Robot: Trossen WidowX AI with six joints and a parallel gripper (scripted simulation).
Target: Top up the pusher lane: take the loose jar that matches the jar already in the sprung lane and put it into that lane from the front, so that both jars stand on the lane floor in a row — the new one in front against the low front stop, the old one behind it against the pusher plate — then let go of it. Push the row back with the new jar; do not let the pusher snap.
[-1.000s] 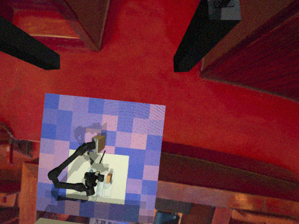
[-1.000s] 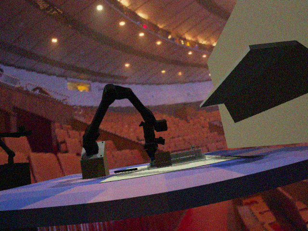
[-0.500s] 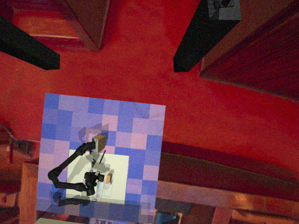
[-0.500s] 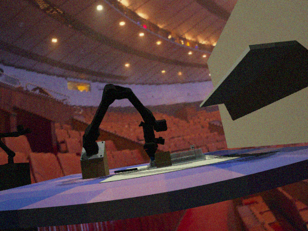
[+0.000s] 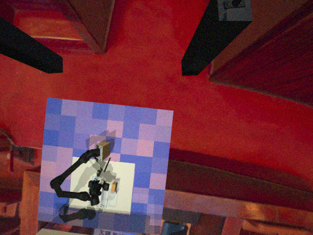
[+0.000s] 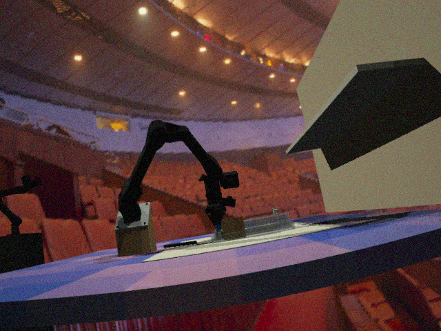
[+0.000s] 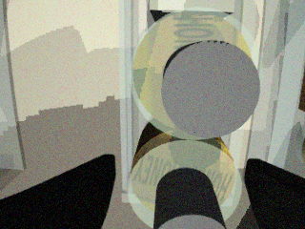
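My gripper tip is now 70 mm short of the cream mat, 30 mm to the left of it and 30 mm above it. Round my gripper tip: clear lane rack (150 mm ahead, 10 mm to the right, 10 mm below); then thin black rod (160 mm behind, 50 mm to the left, 20 mm below).
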